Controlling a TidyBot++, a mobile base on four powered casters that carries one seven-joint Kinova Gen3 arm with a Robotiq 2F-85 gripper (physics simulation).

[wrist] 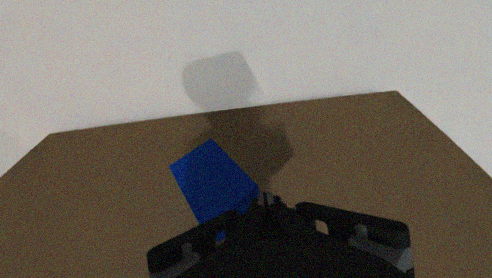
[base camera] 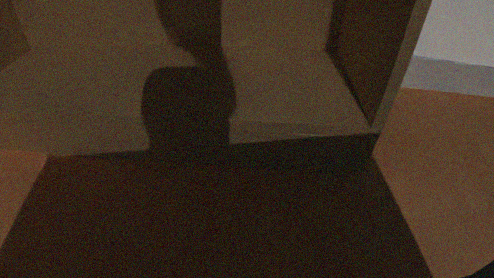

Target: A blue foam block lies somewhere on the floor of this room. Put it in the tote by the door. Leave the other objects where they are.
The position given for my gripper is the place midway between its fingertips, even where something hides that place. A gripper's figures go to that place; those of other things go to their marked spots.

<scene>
My gripper (wrist: 265,201) is 0.17 m from the lens. A blue foam block (wrist: 212,183): 0.17 m from the lens.
</scene>
